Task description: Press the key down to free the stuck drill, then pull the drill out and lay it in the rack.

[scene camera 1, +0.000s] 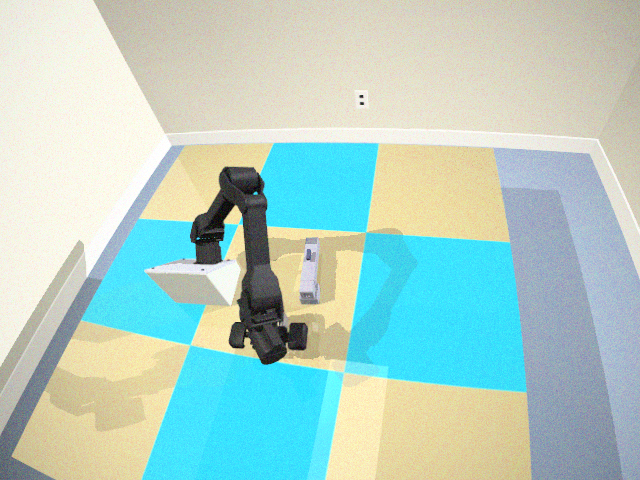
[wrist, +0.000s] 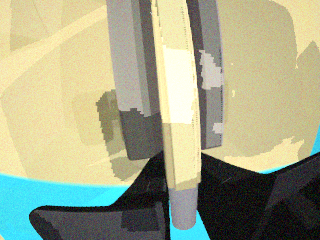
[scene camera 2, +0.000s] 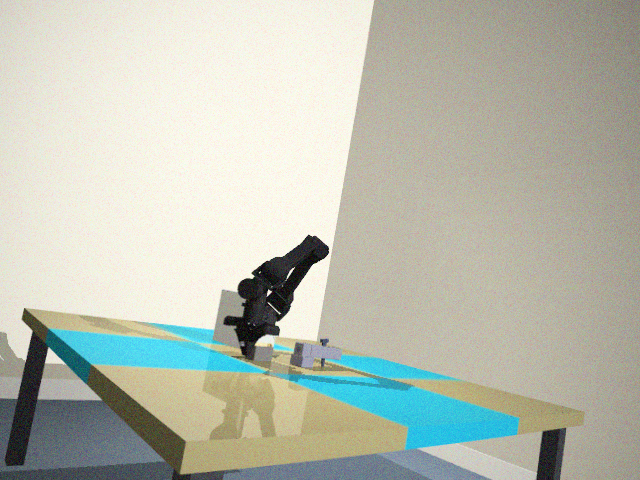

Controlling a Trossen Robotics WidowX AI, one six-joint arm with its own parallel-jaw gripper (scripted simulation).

Scene:
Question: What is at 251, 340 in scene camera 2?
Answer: My gripper.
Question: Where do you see a rack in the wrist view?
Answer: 132, 39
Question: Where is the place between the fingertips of my gripper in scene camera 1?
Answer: At 277, 348

